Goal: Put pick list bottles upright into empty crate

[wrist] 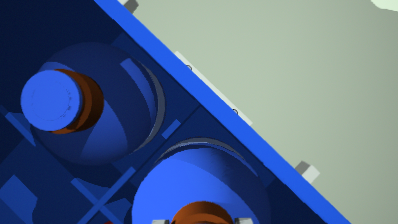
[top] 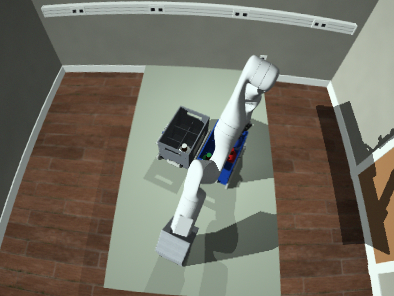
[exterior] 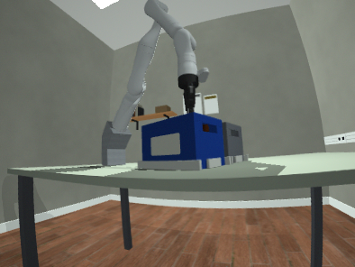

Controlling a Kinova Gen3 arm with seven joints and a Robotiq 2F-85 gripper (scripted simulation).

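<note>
The red-capped bottle is 10 cm below my hand, 9 cm behind it and 3 cm to the left of it. The rest, counted from my hand: green-capped bottle (14 cm to the left, 14 cm behind, 10 cm below); then blue crate (10 cm below, 7 cm to the left, 7 cm behind); then grey crate (29 cm to the left, 10 cm below, 1 cm behind).
</note>
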